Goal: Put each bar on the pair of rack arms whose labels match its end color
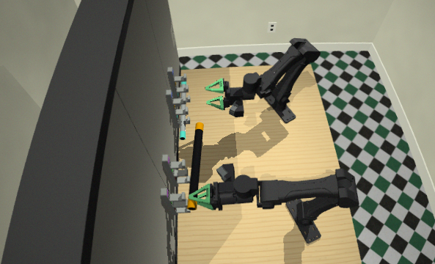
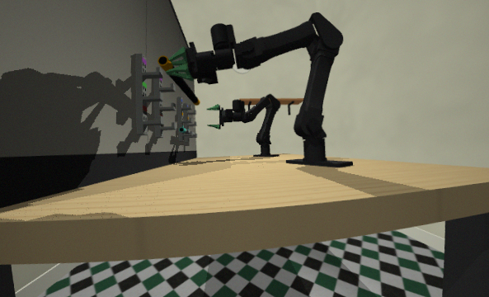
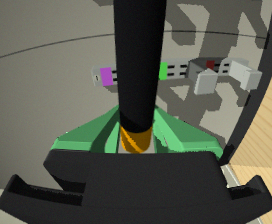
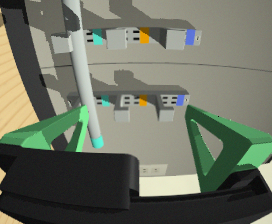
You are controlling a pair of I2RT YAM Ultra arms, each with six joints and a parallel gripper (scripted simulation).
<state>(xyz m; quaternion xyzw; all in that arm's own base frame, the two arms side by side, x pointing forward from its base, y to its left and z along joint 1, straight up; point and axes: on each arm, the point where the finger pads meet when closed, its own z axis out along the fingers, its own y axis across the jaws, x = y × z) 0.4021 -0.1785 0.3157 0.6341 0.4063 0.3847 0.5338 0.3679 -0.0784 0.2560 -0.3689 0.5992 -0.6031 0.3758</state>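
Right now the black bar is 13 cm to the right of my left hand, 2 cm behind it and 1 cm below it. Round my left hand: pale bar: 48 cm to the right, 15 cm below, 4 cm ahead.
Right now the pale bar is 12 cm ahead of my right hand, 1 cm to the right of it and 9 cm below it. From my right hand the other things lie so: black bar: 6 cm ahead, 33 cm to the left, 5 cm above.
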